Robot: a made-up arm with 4 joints.
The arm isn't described. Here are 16 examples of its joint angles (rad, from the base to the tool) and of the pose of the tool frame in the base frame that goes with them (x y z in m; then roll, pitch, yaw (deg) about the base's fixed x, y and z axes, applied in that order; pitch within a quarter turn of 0, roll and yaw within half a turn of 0).
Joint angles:
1: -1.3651 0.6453 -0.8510 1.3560
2: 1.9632 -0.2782 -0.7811 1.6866
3: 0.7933 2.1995 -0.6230 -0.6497
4: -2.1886 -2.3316 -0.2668 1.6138
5: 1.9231 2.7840 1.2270 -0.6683
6: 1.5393 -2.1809 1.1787 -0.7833
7: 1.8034 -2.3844 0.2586 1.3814
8: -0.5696 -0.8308 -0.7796 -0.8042
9: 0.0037 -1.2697 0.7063 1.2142
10: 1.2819 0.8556 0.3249 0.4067
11: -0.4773 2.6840 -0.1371 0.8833
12: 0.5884 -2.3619 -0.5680 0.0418
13: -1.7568 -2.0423 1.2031 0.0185
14: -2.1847 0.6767 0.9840 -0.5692
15: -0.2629 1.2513 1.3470 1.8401
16: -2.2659 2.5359 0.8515 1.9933
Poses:
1: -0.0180 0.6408 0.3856 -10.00 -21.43 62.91
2: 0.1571 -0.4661 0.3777 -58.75 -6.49 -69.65
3: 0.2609 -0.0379 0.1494 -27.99 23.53 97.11
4: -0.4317 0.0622 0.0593 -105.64 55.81 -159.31
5: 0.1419 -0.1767 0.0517 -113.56 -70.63 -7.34
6: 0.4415 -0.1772 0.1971 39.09 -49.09 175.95
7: 0.3791 -0.2352 0.0690 -98.25 33.66 -49.25
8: 0.1664 0.5884 0.3327 66.02 -34.05 -27.86
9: 0.5052 0.5578 0.3123 -41.16 10.46 1.25
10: 0.1320 -0.3529 0.2670 3.40 53.74 -175.67
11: 0.1525 0.3070 0.0120 -84.80 68.41 155.12
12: 0.3913 0.2913 0.1453 -62.27 -18.29 58.96
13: -0.4910 0.3898 0.2307 -24.37 -42.88 59.76
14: -0.2786 0.4710 0.2805 -55.87 19.33 -61.48
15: 0.4667 0.2302 0.0919 129.65 37.69 38.80
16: -0.2679 0.2495 -0.0503 158.41 42.57 127.44
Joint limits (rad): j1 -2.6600..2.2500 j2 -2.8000..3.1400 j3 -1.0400..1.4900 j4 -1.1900..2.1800
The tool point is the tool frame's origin. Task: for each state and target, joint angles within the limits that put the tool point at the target. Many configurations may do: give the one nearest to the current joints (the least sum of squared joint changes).
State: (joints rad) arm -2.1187 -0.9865 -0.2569 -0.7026
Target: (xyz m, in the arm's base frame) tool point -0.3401 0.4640 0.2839
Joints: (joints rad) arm -1.5319 -1.3508 -0.4808 -0.9711
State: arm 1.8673 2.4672 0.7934 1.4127
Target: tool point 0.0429 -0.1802 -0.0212
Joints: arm 1.7113 2.2971 0.6060 1.3035
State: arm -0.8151 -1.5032 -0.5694 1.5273
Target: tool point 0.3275 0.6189 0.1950
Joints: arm -0.0313 -1.6430 -0.0145 1.6917
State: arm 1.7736 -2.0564 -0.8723 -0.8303
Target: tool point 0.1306 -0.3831 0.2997
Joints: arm 2.1542 -1.3136 -0.6252 -0.6011
